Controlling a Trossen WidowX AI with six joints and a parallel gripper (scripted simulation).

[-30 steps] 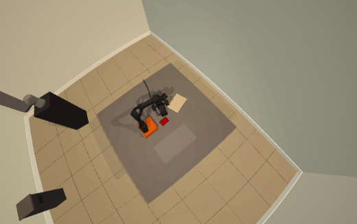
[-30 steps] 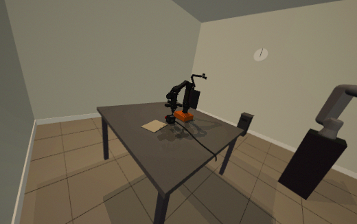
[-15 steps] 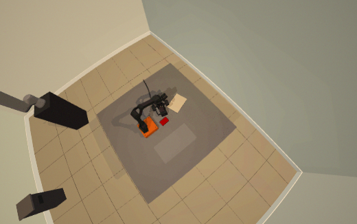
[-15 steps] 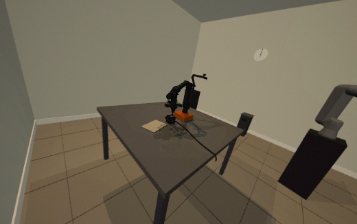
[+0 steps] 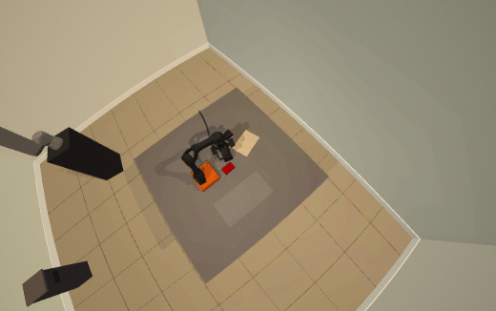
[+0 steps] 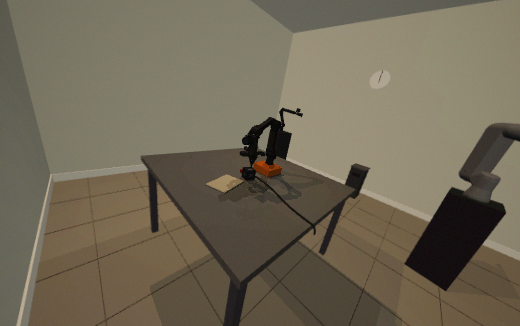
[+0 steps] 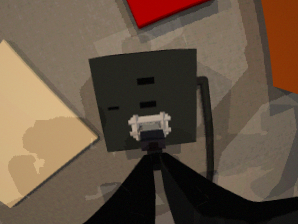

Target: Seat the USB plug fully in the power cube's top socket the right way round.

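The USB plug lies 2 cm below my gripper tip. The rest, counted from my gripper tip: red block 12 cm to the right, 11 cm below, 5 cm behind; flat tan pad 20 cm ahead, 11 cm below, 1 cm to the left.
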